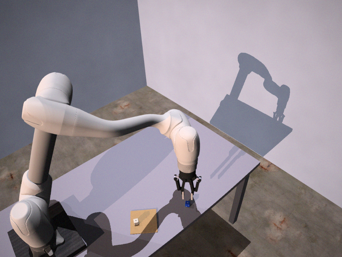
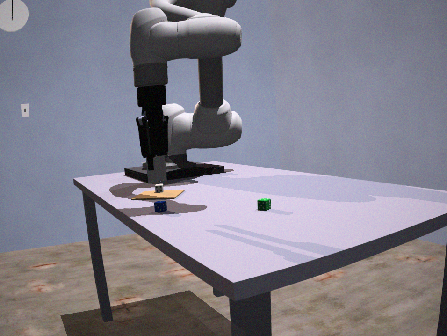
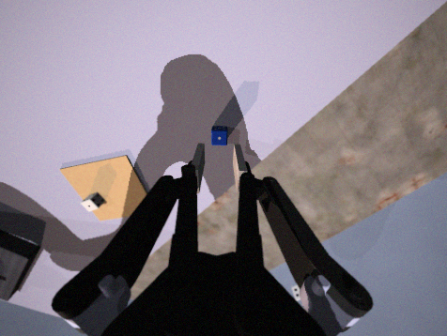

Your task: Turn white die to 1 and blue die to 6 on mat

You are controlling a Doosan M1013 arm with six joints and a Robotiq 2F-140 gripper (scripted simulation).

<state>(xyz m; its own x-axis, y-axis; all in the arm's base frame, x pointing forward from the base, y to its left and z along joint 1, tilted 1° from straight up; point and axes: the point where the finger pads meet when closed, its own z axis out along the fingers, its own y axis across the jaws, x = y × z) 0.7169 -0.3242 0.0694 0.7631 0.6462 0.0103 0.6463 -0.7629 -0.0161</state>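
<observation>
The blue die is 10 cm below my hand. The rest, counted from my hand: green die (18 cm ahead, 20 cm to the left, 10 cm below); then white die (27 cm behind, 10 cm to the left, 9 cm below); then tan mat (24 cm behind, 9 cm to the left, 11 cm below).
</observation>
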